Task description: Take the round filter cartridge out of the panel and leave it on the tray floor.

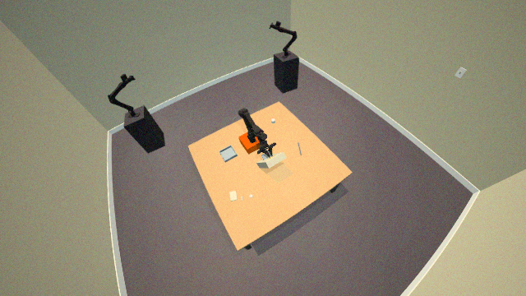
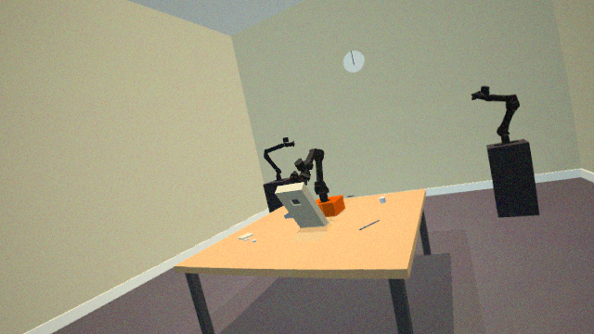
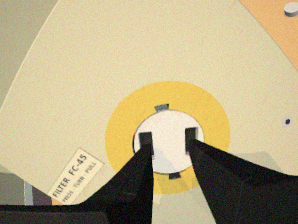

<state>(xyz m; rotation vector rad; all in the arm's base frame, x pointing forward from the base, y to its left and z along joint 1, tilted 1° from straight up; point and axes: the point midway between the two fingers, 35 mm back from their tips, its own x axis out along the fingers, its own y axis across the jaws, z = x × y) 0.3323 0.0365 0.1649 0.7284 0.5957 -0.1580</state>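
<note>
Now: gripper tip 2 cm short of the round filter cartridge and 1 cm above it. From my gripper tip the other things lie so: pale card 8 cm ahead, 45 cm to the right, 23 cm below; pin 14 cm ahead, 38 cm to the right, 24 cm below; grey service panel 3 cm behind, 9 cm below.
</note>
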